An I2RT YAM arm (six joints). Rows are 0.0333 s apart.
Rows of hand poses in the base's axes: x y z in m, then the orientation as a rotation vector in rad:
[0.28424 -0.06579 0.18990 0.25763 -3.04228 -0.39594]
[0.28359 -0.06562 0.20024 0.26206 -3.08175 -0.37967]
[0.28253 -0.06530 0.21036 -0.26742 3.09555 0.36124]
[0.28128 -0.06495 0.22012 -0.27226 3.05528 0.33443]
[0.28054 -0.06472 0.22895 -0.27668 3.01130 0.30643]
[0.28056 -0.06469 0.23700 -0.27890 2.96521 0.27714]
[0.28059 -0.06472 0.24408 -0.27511 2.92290 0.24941]
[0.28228 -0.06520 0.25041 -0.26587 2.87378 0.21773]
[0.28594 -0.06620 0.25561 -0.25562 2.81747 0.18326]
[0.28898 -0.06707 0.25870 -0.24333 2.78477 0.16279]
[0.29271 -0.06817 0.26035 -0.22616 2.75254 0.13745]
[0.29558 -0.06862 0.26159 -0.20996 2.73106 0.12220]
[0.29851 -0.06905 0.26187 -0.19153 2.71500 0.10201]
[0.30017 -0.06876 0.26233 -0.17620 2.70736 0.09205]
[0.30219 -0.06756 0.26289 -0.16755 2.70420 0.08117]
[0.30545 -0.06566 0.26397 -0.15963 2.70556 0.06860]
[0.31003 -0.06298 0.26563 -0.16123 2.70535 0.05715]
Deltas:
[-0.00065 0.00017 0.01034 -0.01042 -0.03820 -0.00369]
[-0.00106 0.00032 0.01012 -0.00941 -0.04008 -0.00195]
[-0.00125 0.00035 0.00976 -0.01059 -0.04384 0.00034]
[-0.00074 0.00023 0.00883 -0.01117 -0.04755 0.00001]
[0.00002 0.00003 0.00805 -0.01206 -0.04972 -0.00144]
[0.00003 -0.00003 0.00708 -0.01172 -0.04578 -0.00522]
[0.00169 -0.00048 0.00633 -0.01345 -0.05304 -0.00936]
[0.00366 -0.00100 0.00520 -0.01489 -0.06030 -0.01050]
[0.00304 -0.00087 0.00309 -0.00856 -0.03516 -0.01066]
[0.00373 -0.00110 0.00165 -0.01160 -0.03524 -0.01484]
[0.00287 -0.00045 0.00124 -0.00609 -0.02335 -0.01314]
[0.00293 -0.00043 0.00028 -0.00983 -0.01833 -0.01563]
[0.00166 0.00029 0.00046 -0.00396 -0.00887 -0.01216]
[0.00202 0.00120 0.00056 -0.00602 -0.00419 -0.00771]
[0.00326 0.00190 0.00108 -0.00766 0.00028 -0.00755]
[0.00458 0.00268 0.00166 -0.00827 -0.00086 -0.00064]

